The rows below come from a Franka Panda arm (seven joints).
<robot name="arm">
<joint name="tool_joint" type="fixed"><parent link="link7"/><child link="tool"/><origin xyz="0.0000 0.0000 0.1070" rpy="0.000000 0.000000 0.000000"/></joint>
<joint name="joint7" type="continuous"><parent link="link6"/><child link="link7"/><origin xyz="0.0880 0.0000 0.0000" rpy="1.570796 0.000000 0.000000"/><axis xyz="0 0 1"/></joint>
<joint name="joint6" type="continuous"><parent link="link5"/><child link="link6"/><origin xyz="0.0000 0.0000 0.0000" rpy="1.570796 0.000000 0.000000"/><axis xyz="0 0 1"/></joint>
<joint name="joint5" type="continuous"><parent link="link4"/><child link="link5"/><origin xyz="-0.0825 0.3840 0.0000" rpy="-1.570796 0.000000 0.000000"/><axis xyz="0 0 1"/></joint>
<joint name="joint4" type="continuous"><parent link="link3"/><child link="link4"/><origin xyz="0.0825 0.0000 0.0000" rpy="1.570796 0.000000 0.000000"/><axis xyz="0 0 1"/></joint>
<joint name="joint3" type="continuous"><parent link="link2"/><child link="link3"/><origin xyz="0.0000 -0.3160 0.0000" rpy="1.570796 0.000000 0.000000"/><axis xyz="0 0 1"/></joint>
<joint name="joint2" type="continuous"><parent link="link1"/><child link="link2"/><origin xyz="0.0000 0.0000 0.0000" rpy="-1.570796 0.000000 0.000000"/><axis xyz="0 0 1"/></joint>
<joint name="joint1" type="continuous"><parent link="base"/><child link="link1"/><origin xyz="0.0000 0.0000 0.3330" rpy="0.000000 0.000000 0.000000"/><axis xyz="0 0 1"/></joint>
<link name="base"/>
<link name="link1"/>
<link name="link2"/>
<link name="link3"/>
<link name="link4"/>
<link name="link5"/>
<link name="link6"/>
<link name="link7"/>
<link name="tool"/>
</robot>
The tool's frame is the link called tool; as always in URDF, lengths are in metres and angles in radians. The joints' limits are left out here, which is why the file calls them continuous.
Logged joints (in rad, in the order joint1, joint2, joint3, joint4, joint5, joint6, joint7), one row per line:
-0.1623 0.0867 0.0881 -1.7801 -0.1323 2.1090 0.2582
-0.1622 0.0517 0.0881 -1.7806 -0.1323 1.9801 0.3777
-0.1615 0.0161 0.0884 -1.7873 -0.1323 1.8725 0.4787
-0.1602 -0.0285 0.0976 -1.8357 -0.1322 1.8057 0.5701
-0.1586 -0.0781 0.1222 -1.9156 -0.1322 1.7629 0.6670
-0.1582 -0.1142 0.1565 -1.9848 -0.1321 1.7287 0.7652
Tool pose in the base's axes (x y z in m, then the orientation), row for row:
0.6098 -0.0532 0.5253 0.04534 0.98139 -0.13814 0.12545
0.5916 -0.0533 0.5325 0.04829 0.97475 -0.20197 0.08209
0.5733 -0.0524 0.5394 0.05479 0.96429 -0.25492 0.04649
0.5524 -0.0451 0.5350 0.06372 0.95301 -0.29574 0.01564
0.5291 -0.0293 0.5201 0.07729 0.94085 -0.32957 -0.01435
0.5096 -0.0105 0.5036 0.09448 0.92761 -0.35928 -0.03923
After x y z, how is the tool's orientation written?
As a quaternion, w x y z.
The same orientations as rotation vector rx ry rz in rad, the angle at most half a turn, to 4 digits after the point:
2.9972 -0.4219 0.3831
2.9716 -0.6157 0.2503
2.9281 -0.7741 0.1412
2.8783 -0.8932 0.0472
2.8186 -0.9873 -0.0430
2.7509 -1.0655 -0.1163

